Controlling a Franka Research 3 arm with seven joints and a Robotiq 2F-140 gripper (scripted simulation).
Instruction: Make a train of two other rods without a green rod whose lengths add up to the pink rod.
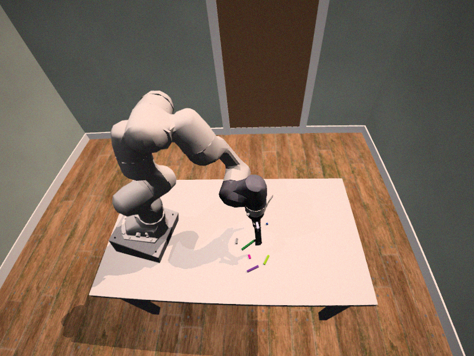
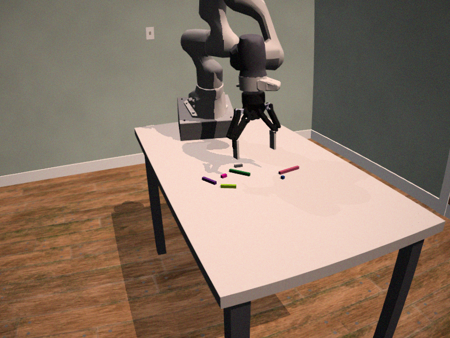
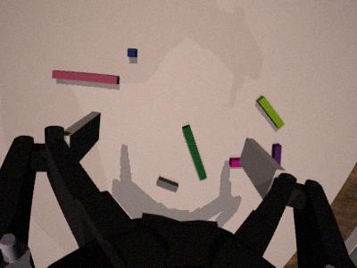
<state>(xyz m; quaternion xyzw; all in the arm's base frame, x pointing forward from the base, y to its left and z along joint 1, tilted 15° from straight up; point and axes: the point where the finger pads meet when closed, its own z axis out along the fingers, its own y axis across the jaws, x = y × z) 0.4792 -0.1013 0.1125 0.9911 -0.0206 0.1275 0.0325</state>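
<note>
Now: hand 100 mm past the grey rod and 90 mm above it. The rest, counted from my hand: magenta rod 50 mm behind, 90 mm to the right, 90 mm below; blue rod 80 mm ahead, 60 mm to the left, 90 mm below; green rod 40 mm behind, 30 mm to the right, 90 mm below.
</note>
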